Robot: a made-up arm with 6 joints. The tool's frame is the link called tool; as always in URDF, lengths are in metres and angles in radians.
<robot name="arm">
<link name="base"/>
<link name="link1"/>
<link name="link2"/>
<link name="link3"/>
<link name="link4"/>
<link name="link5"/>
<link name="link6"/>
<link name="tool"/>
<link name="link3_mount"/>
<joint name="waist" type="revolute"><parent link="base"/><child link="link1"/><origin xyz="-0.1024 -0.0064 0.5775"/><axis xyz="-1 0 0"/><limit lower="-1.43" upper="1.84"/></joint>
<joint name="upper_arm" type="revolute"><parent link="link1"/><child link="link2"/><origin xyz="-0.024 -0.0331 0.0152"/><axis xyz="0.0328 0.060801 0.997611"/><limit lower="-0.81" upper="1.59"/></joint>
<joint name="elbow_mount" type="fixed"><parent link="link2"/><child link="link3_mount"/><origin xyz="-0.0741 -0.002 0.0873"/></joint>
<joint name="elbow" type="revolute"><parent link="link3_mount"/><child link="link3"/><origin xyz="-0.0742 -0.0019 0.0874"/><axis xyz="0 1 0"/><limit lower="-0.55" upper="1.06"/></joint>
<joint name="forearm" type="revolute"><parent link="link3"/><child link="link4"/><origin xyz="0.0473 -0.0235 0.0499"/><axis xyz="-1 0 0"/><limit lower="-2.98" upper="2.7"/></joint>
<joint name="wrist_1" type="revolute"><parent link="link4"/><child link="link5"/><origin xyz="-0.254 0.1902 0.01"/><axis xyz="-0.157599 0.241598 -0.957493"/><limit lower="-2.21" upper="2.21"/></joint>
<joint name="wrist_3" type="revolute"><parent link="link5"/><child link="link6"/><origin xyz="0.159 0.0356 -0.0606"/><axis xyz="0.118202 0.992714 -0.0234"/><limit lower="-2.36" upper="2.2"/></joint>
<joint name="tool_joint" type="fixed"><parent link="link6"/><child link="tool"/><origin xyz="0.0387 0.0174 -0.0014" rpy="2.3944 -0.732 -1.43"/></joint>
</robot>
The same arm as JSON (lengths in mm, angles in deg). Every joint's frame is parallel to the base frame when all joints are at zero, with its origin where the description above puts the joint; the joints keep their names.
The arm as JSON. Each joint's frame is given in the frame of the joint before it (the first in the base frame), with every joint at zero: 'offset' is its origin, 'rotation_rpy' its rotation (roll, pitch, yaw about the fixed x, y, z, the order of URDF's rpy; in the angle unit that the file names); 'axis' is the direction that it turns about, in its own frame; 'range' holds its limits. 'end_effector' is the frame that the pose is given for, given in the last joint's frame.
{
  "length_unit": "mm",
  "angle_unit": "deg",
  "chain": [
    {
      "id": "waist",
      "offset": [
        -102.4,
        -6.4,
        577.5
      ],
      "rotation_rpy": [
        0.0,
        0.0,
        0.0
      ],
      "axis": [
        -1.0,
        0.0,
        0.0
      ],
      "range": [
        -81.93,
        105.42
      ]
    },
    {
      "id": "upper_arm",
      "offset": [
        -24.0,
        -33.1,
        15.2
      ],
      "rotation_rpy": [
        0.0,
        0.0,
        0.0
      ],
      "axis": [
        0.0328,
        0.060801,
        0.997611
      ],
      "range": [
        -46.41,
        91.1
      ]
    },
    {
      "id": "elbow",
      "offset": [
        -148.3,
        -3.9,
        174.7
      ],
      "rotation_rpy": [
        0.0,
        0.0,
        0.0
      ],
      "axis": [
        0.0,
        1.0,
        0.0
      ],
      "range": [
        -31.51,
        60.73
      ]
    },
    {
      "id": "forearm",
      "offset": [
        47.3,
        -23.5,
        49.9
      ],
      "rotation_rpy": [
        0.0,
        0.0,
        0.0
      ],
      "axis": [
        -1.0,
        0.0,
        0.0
      ],
      "range": [
        -170.74,
        154.7
      ]
    },
    {
      "id": "wrist_1",
      "offset": [
        -254.0,
        190.2,
        10.0
      ],
      "rotation_rpy": [
        0.0,
        0.0,
        0.0
      ],
      "axis": [
        -0.157599,
        0.241598,
        -0.957493
      ],
      "range": [
        -126.62,
        126.62
      ]
    },
    {
      "id": "wrist_3",
      "offset": [
        159.0,
        35.6,
        -60.6
      ],
      "rotation_rpy": [
        0.0,
        0.0,
        0.0
      ],
      "axis": [
        0.118202,
        0.992714,
        -0.0234
      ],
      "range": [
        -135.22,
        126.05
      ]
    }
  ],
  "end_effector": {
    "offset": [
      38.7,
      17.4,
      -1.4
    ],
    "rotation_rpy": [
      137.19,
      -41.94,
      -81.93
    ]
  }
}

